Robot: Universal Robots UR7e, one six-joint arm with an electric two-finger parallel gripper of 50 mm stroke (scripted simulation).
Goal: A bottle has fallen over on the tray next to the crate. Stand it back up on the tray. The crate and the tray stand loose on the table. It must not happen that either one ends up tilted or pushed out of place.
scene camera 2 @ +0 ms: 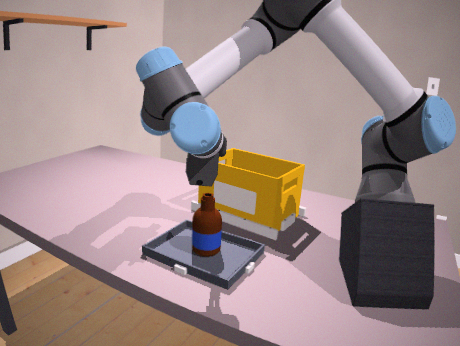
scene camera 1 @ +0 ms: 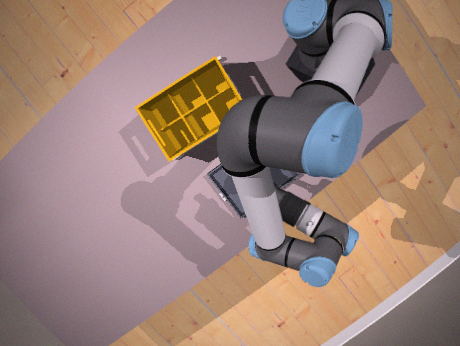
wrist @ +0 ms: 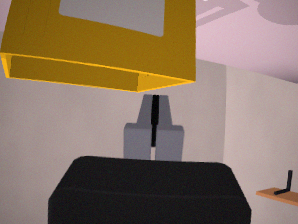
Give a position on a dark grey tray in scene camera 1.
224, 182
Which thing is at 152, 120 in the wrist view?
My gripper.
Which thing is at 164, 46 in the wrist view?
A yellow crate.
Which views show the dark grey tray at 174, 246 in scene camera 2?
Scene camera 2 and scene camera 1 only.
